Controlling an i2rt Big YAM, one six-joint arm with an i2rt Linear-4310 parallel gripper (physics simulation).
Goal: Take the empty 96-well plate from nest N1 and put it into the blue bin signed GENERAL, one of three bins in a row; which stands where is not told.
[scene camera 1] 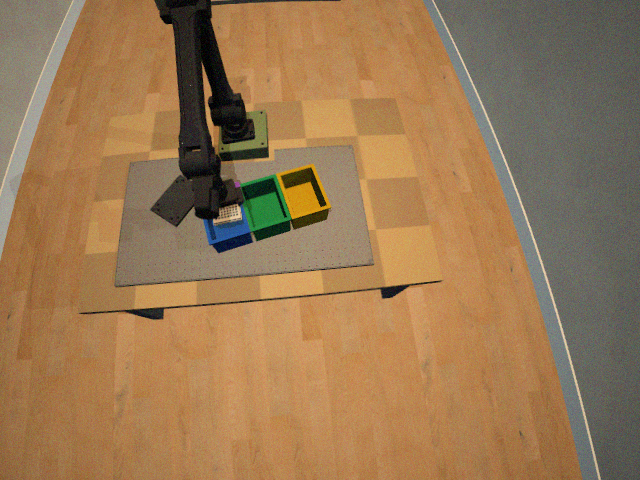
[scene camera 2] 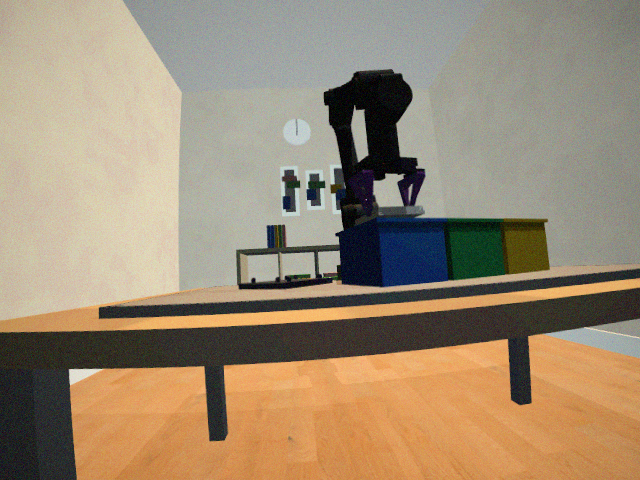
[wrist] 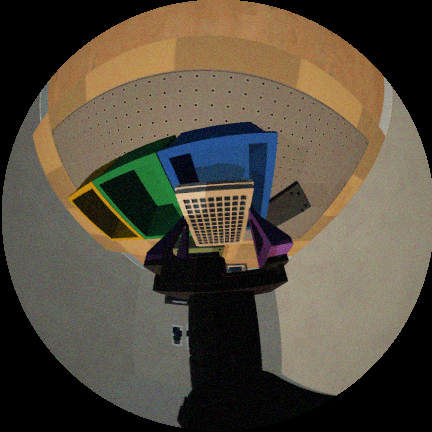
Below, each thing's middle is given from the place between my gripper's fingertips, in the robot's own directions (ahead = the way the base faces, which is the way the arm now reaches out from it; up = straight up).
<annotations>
The pale 96-well plate (wrist: 216,212) is 20 mm behind my hand. The rest, counted from my hand: dark nest (scene camera 1: 178,199): 120 mm behind, 190 mm to the right, 110 mm below.
</annotations>
